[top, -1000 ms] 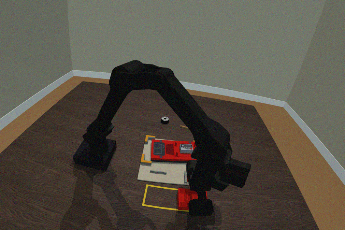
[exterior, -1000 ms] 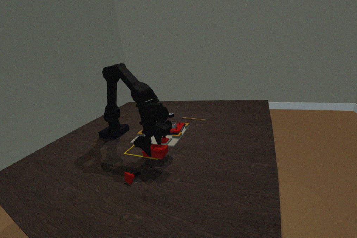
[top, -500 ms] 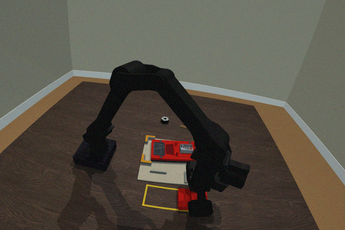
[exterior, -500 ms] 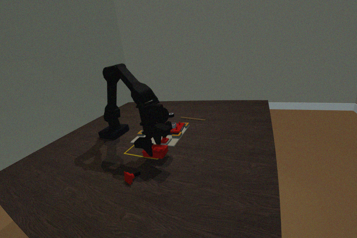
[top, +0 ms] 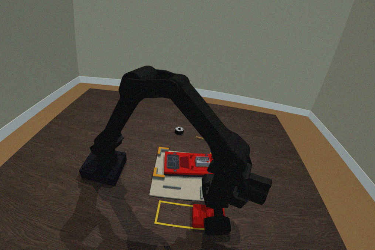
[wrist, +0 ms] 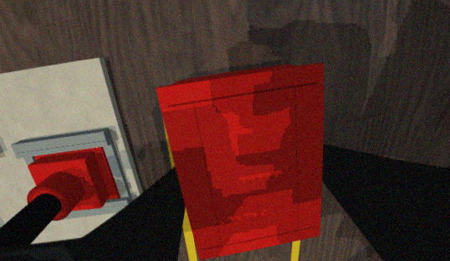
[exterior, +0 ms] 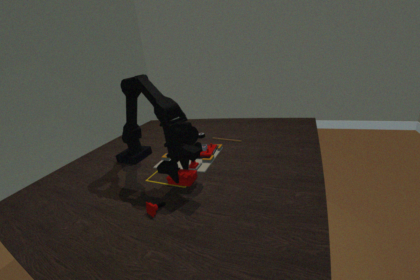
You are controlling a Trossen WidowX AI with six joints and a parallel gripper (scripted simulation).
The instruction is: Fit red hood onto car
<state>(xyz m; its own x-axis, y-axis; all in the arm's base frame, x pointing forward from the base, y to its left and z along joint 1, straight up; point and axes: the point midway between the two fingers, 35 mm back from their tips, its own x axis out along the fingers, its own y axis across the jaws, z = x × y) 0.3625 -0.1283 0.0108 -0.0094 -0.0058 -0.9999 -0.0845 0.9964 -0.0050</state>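
The grey engine block lies 220 mm to the left of my gripper tip, 30 mm behind it and 10 mm above it. From my gripper tip the other things lie so: thin wooden stick 390 mm to the left, 30 mm ahead, 10 mm below; then pale plate 190 mm to the left, 70 mm behind; then red hood 10 mm above.
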